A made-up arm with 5 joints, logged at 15 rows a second.
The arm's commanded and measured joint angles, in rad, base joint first. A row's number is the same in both.
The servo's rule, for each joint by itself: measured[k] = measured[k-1] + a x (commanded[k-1-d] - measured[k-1]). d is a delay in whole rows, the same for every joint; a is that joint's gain. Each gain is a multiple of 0.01, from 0.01 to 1. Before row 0 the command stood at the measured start. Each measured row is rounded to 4 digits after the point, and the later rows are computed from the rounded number. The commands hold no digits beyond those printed.
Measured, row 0:
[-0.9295, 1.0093, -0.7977, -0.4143, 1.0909]
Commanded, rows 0 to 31:
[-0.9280, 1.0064, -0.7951, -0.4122, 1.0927]
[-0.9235, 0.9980, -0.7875, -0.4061, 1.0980]
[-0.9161, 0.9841, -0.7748, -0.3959, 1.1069]
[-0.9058, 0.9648, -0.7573, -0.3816, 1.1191]
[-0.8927, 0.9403, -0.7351, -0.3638, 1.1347]
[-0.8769, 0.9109, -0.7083, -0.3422, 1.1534]
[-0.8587, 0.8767, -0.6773, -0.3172, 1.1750]
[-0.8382, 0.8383, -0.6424, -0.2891, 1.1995]
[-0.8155, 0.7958, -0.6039, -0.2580, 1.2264]
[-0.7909, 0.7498, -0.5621, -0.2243, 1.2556]
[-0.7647, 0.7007, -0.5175, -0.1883, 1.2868]
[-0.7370, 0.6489, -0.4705, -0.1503, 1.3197]
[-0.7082, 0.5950, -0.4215, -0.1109, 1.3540]
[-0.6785, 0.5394, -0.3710, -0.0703, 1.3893]
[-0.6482, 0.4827, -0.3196, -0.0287, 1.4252]
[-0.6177, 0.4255, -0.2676, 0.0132, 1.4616]
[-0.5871, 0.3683, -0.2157, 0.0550, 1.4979]
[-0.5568, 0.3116, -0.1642, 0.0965, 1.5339]
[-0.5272, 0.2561, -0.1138, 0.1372, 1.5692]
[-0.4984, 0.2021, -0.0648, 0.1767, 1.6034]
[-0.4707, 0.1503, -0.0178, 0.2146, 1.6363]
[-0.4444, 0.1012, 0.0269, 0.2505, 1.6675]
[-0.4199, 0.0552, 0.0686, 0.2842, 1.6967]
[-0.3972, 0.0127, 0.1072, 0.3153, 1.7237]
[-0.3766, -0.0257, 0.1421, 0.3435, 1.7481]
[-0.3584, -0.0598, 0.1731, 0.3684, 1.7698]
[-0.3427, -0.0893, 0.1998, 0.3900, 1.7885]
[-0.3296, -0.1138, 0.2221, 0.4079, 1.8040]
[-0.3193, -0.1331, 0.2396, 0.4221, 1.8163]
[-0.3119, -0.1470, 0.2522, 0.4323, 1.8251]
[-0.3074, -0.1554, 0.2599, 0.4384, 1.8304]
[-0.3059, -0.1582, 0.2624, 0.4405, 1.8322]
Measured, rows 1 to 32:
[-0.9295, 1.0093, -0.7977, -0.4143, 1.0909]
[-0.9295, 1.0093, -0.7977, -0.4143, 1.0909]
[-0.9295, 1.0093, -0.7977, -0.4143, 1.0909]
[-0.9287, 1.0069, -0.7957, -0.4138, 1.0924]
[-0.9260, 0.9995, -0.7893, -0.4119, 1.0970]
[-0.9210, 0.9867, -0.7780, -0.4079, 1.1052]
[-0.9132, 0.9685, -0.7619, -0.4013, 1.1167]
[-0.9027, 0.9451, -0.7410, -0.3919, 1.1316]
[-0.8895, 0.9167, -0.7155, -0.3795, 1.1497]
[-0.8738, 0.8835, -0.6857, -0.3639, 1.1707]
[-0.8556, 0.8460, -0.6519, -0.3452, 1.1946]
[-0.8351, 0.8043, -0.6145, -0.3234, 1.2210]
[-0.8126, 0.7591, -0.5736, -0.2986, 1.2497]
[-0.7882, 0.7106, -0.5298, -0.2710, 1.2805]
[-0.7621, 0.6594, -0.4835, -0.2408, 1.3130]
[-0.7346, 0.6059, -0.4351, -0.2083, 1.3470]
[-0.7060, 0.5507, -0.3851, -0.1738, 1.3821]
[-0.6765, 0.4943, -0.3340, -0.1375, 1.4179]
[-0.6465, 0.4372, -0.2822, -0.0998, 1.4542]
[-0.6162, 0.3800, -0.2303, -0.0611, 1.4905]
[-0.5859, 0.3232, -0.1787, -0.0217, 1.5265]
[-0.5560, 0.2675, -0.1281, 0.0180, 1.5619]
[-0.5266, 0.2132, -0.0787, 0.0577, 1.5963]
[-0.4981, 0.1610, -0.0312, 0.0969, 1.6295]
[-0.4707, 0.1114, 0.0141, 0.1353, 1.6610]
[-0.4448, 0.0648, 0.0566, 0.1725, 1.6906]
[-0.4205, 0.0216, 0.0961, 0.2082, 1.7181]
[-0.3981, -0.0177, 0.1320, 0.2420, 1.7430]
[-0.3779, -0.0526, 0.1641, 0.2736, 1.7652]
[-0.3599, -0.0831, 0.1919, 0.3027, 1.7845]
[-0.3444, -0.1086, 0.2155, 0.3290, 1.8007]
[-0.3316, -0.1289, 0.2343, 0.3523, 1.8136]
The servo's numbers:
d 3
a 0.51 0.83 0.78 0.25 0.83

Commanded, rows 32 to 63:
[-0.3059, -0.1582, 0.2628, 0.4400, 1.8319]
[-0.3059, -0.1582, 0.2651, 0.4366, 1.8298]
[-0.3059, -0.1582, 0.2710, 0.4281, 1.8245]
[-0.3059, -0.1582, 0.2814, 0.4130, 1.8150]
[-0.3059, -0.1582, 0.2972, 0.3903, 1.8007]
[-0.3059, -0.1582, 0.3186, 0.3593, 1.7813]
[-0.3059, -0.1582, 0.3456, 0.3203, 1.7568]
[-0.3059, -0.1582, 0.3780, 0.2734, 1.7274]
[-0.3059, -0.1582, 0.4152, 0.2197, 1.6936]
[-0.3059, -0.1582, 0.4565, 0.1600, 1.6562]
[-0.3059, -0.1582, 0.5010, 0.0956, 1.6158]
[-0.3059, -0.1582, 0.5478, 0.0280, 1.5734]
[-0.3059, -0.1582, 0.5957, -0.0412, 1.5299]
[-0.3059, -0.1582, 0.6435, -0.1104, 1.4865]
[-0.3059, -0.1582, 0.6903, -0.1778, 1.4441]
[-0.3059, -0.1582, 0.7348, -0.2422, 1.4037]
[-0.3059, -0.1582, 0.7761, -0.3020, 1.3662]
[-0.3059, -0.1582, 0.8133, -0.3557, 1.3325]
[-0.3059, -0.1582, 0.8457, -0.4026, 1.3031]
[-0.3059, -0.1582, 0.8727, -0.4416, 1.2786]
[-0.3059, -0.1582, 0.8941, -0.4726, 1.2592]
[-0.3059, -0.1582, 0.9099, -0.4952, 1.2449]
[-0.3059, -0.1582, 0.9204, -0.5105, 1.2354]
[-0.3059, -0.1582, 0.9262, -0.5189, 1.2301]
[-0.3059, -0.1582, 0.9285, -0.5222, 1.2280]
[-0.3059, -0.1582, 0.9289, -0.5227, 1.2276]
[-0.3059, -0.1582, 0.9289, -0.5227, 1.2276]
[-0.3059, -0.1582, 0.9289, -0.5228, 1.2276]
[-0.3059, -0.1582, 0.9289, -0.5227, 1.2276]
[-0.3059, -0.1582, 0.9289, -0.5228, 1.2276]
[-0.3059, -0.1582, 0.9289, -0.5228, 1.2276]
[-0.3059, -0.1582, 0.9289, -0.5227, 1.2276]
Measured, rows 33 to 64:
[-0.3216, -0.1439, 0.2483, 0.3723, 1.8231]
[-0.3144, -0.1534, 0.2573, 0.3888, 1.8292]
[-0.3101, -0.1574, 0.2613, 0.4017, 1.8317]
[-0.3080, -0.1581, 0.2625, 0.4113, 1.8319]
[-0.3069, -0.1582, 0.2645, 0.4176, 1.8302]
[-0.3064, -0.1582, 0.2696, 0.4202, 1.8255]
[-0.3061, -0.1582, 0.2788, 0.4184, 1.8168]
[-0.3060, -0.1582, 0.2932, 0.4114, 1.8034]
[-0.3059, -0.1582, 0.3130, 0.3984, 1.7851]
[-0.3059, -0.1582, 0.3384, 0.3789, 1.7616]
[-0.3059, -0.1582, 0.3693, 0.3525, 1.7332]
[-0.3059, -0.1582, 0.4051, 0.3193, 1.7003]
[-0.3059, -0.1582, 0.4452, 0.2795, 1.6637]
[-0.3059, -0.1582, 0.4887, 0.2335, 1.6239]
[-0.3059, -0.1582, 0.5348, 0.1821, 1.5820]
[-0.3059, -0.1582, 0.5823, 0.1263, 1.5388]
[-0.3059, -0.1582, 0.6300, 0.0671, 1.4954]
[-0.3059, -0.1582, 0.6770, 0.0059, 1.4528]
[-0.3059, -0.1582, 0.7221, -0.0561, 1.4120]
[-0.3059, -0.1582, 0.7642, -0.1176, 1.3740]
[-0.3059, -0.1582, 0.8025, -0.1771, 1.3396]
[-0.3059, -0.1582, 0.8362, -0.2335, 1.3093]
[-0.3059, -0.1582, 0.8647, -0.2855, 1.2838]
[-0.3059, -0.1582, 0.8876, -0.3323, 1.2634]
[-0.3059, -0.1582, 0.9050, -0.3730, 1.2480]
[-0.3059, -0.1582, 0.9170, -0.4074, 1.2375]
[-0.3059, -0.1582, 0.9242, -0.4353, 1.2314]
[-0.3059, -0.1582, 0.9276, -0.4570, 1.2286]
[-0.3059, -0.1582, 0.9286, -0.4734, 1.2278]
[-0.3059, -0.1582, 0.9288, -0.4857, 1.2276]
[-0.3059, -0.1582, 0.9289, -0.4950, 1.2276]
[-0.3059, -0.1582, 0.9289, -0.5019, 1.2276]

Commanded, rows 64 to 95:
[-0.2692, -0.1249, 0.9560, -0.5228, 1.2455]
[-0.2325, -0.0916, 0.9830, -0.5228, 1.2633]
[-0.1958, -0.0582, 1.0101, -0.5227, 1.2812]
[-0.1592, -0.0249, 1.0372, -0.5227, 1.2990]
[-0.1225, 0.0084, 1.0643, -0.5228, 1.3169]
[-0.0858, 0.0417, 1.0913, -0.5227, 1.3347]
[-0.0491, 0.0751, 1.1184, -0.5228, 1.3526]
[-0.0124, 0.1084, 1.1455, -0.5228, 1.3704]
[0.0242, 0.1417, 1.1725, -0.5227, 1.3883]
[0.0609, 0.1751, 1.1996, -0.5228, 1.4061]
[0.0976, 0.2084, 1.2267, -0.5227, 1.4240]
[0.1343, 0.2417, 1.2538, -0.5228, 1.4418]
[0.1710, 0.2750, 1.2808, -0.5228, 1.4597]
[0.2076, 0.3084, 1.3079, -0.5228, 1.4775]
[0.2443, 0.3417, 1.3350, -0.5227, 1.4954]
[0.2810, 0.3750, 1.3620, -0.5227, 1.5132]
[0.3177, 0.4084, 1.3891, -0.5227, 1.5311]
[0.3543, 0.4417, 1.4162, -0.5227, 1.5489]
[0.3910, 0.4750, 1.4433, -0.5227, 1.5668]
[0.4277, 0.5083, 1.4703, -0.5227, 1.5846]
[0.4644, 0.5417, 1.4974, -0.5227, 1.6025]
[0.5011, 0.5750, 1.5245, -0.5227, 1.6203]
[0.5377, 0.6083, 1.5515, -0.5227, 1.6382]
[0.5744, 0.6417, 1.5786, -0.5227, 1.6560]
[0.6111, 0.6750, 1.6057, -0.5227, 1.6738]
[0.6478, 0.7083, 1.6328, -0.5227, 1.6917]
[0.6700, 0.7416, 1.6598, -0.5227, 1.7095]
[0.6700, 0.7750, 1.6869, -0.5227, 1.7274]
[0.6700, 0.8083, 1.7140, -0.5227, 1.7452]
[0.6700, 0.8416, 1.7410, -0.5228, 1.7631]
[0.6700, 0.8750, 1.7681, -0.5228, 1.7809]
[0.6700, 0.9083, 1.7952, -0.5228, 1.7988]
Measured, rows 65 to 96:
[-0.3059, -0.1582, 0.9289, -0.5071, 1.2276]
[-0.3059, -0.1582, 0.9289, -0.5110, 1.2276]
[-0.3059, -0.1582, 0.9289, -0.5139, 1.2276]
[-0.2872, -0.1306, 0.9500, -0.5161, 1.2425]
[-0.2593, -0.0982, 0.9757, -0.5178, 1.2598]
[-0.2269, -0.0650, 1.0025, -0.5190, 1.2776]
[-0.1924, -0.0317, 1.0296, -0.5199, 1.2954]
[-0.1568, 0.0016, 1.0567, -0.5206, 1.3132]
[-0.1206, 0.0349, 1.0837, -0.5211, 1.3310]
[-0.0841, 0.0683, 1.1108, -0.5215, 1.3489]
[-0.0475, 0.1016, 1.1379, -0.5218, 1.3667]
[-0.0109, 0.1349, 1.1649, -0.5220, 1.3846]
[0.0257, 0.1683, 1.1920, -0.5222, 1.4024]
[0.0624, 0.2016, 1.2191, -0.5223, 1.4203]
[0.0991, 0.2349, 1.2462, -0.5224, 1.4381]
[0.1358, 0.2682, 1.2732, -0.5225, 1.4560]
[0.1724, 0.3016, 1.3003, -0.5226, 1.4738]
[0.2091, 0.3349, 1.3274, -0.5226, 1.4917]
[0.2458, 0.3682, 1.3544, -0.5226, 1.5095]
[0.2825, 0.4016, 1.3815, -0.5226, 1.5274]
[0.3191, 0.4349, 1.4086, -0.5226, 1.5452]
[0.3558, 0.4682, 1.4357, -0.5226, 1.5631]
[0.3925, 0.5015, 1.4627, -0.5226, 1.5809]
[0.4292, 0.5349, 1.4898, -0.5226, 1.5988]
[0.4659, 0.5682, 1.5169, -0.5226, 1.6166]
[0.5025, 0.6015, 1.5439, -0.5226, 1.6345]
[0.5392, 0.6349, 1.5710, -0.5226, 1.6523]
[0.5759, 0.6682, 1.5981, -0.5226, 1.6701]
[0.6126, 0.7015, 1.6252, -0.5226, 1.6880]
[0.6419, 0.7348, 1.6522, -0.5226, 1.7058]
[0.6562, 0.7682, 1.6793, -0.5226, 1.7237]
[0.6632, 0.8015, 1.7064, -0.5226, 1.7415]

